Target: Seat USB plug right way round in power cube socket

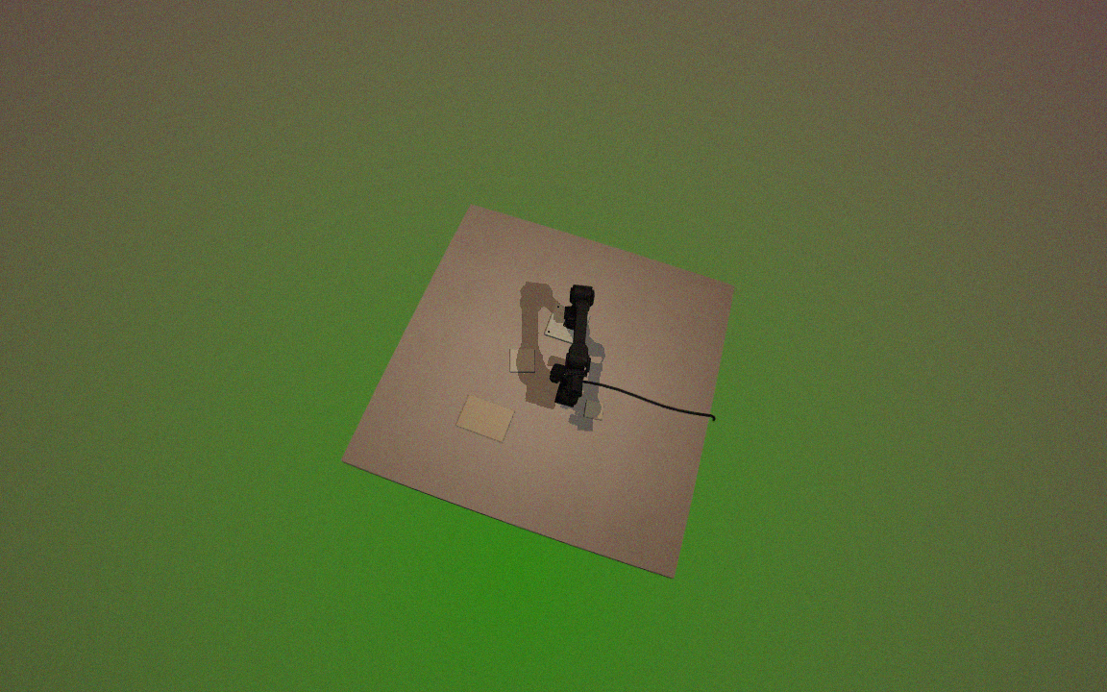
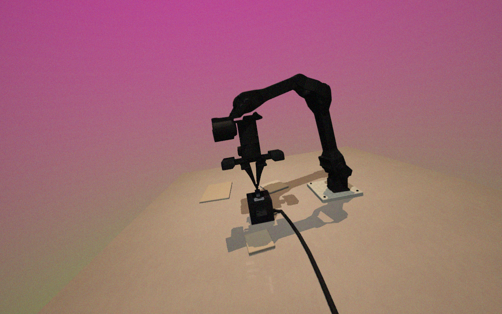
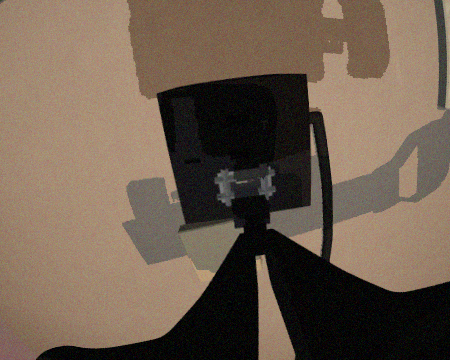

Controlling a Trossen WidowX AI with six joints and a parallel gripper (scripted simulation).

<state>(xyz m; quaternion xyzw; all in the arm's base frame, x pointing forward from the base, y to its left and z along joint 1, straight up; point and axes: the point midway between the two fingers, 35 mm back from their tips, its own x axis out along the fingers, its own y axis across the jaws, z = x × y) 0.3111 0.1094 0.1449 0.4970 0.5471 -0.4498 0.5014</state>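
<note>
The dark USB plug lies 2 cm below my gripper tip. Round my gripper tip: light socket: 5 cm below.
</note>
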